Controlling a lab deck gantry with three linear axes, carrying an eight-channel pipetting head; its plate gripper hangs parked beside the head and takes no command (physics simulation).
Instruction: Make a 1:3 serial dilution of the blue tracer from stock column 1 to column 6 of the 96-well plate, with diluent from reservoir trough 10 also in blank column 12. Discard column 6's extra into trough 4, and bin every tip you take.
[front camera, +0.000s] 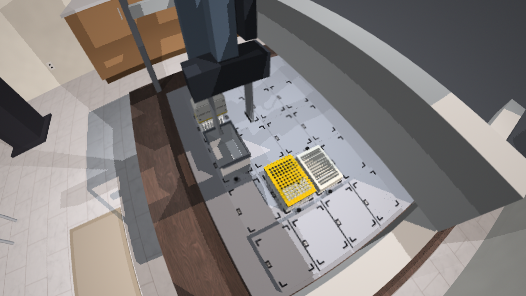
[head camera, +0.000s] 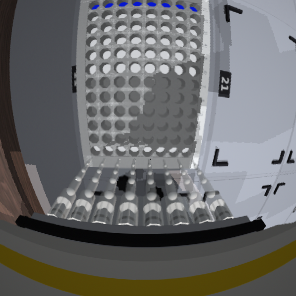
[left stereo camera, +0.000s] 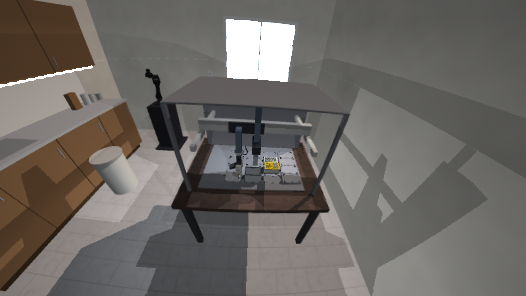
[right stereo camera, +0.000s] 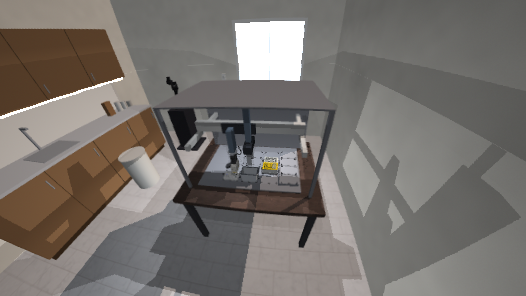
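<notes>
The 96-well plate (head camera: 203, 115) lies under the pipetting head (front camera: 210, 107). Its column 1 wells (head camera: 137, 4) are blue; columns 2 to 6 look white, columns 7 to 11 grey, and column 12 (head camera: 150, 150) shows white crescents. The eight channels carry clear tips (head camera: 151, 187), whose ends show beside column 12; their height is unclear. The yellow tip rack (front camera: 290, 180) (left stereo camera: 271, 166) (right stereo camera: 270, 166) has empty holes at its far part and tips at its near part. The white reservoir (front camera: 320, 167) stands beside it; its trough contents are unclear. My plate gripper (front camera: 234, 126) hangs open, its two bars apart.
A grey open bin (front camera: 243, 141) stands between the head and the tip rack. The gantry's dark block (front camera: 227, 72) is above the deck. A large grey beam (front camera: 360, 110) crosses the front view. The frame's posts (left stereo camera: 331, 152) (right stereo camera: 321, 152) stand at the table corners.
</notes>
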